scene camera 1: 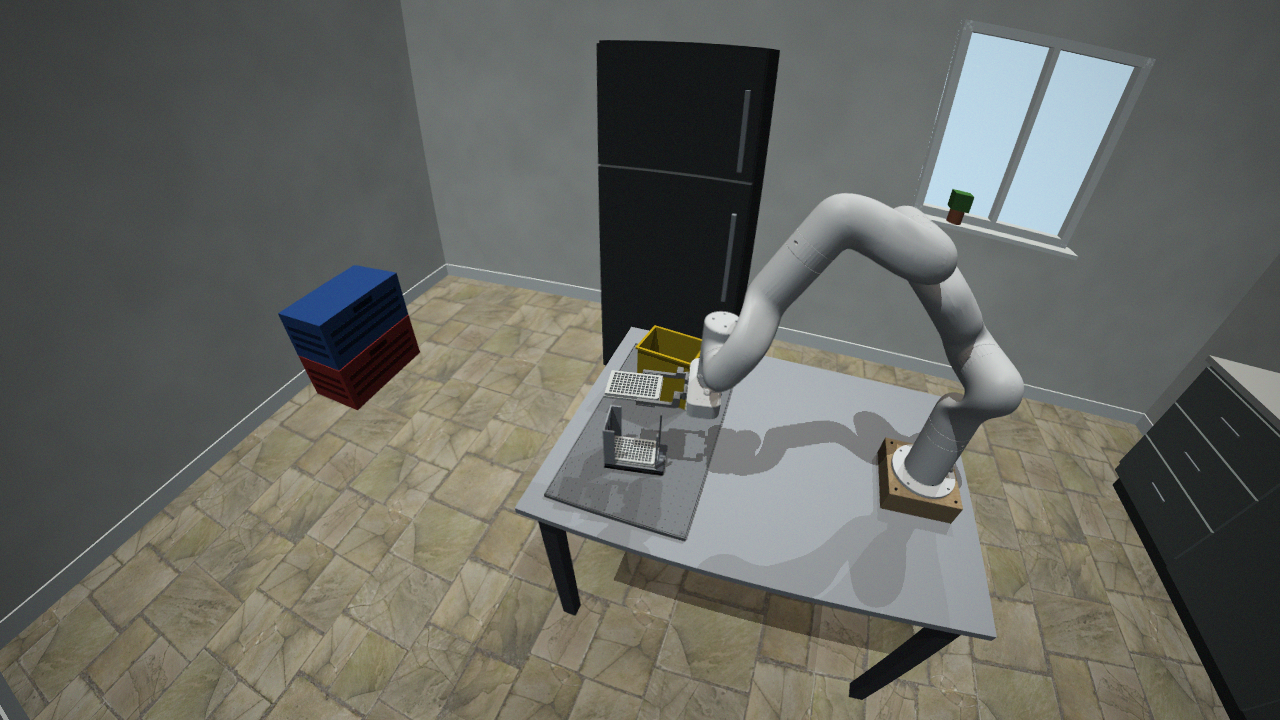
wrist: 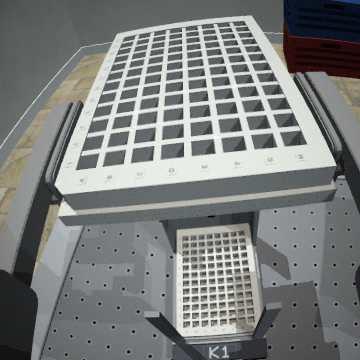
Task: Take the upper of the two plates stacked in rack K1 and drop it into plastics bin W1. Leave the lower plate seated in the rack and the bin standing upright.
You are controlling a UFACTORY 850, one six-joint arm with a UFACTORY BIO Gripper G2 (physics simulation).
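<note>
My gripper [scene camera 1: 657,386] [wrist: 195,130] is shut on the upper plate [scene camera 1: 634,385] [wrist: 200,184], a white gridded plate. The fingers hold it by its two long sides. It is about level and hangs in the air well above the rack, clear of it. The lower plate [scene camera 1: 634,450] [wrist: 217,280], white and gridded too, sits in rack K1 [scene camera 1: 612,431] [wrist: 250,350], between its dark uprights. The yellow plastics bin W1 [scene camera 1: 660,361] stands upright behind the rack in the scene view, partly hidden by the held plate and the gripper. The bin does not show in the wrist view.
The rack stands on a grey perforated board [scene camera 1: 626,510] [wrist: 125,320] on the table [scene camera 1: 787,537]. The arm's wooden base [scene camera 1: 917,508] is at the table's right. A dark fridge [scene camera 1: 675,223] stands behind the table. A blue crate [scene camera 1: 344,300] [wrist: 325,20] rests on a red crate [scene camera 1: 362,376] [wrist: 325,55].
</note>
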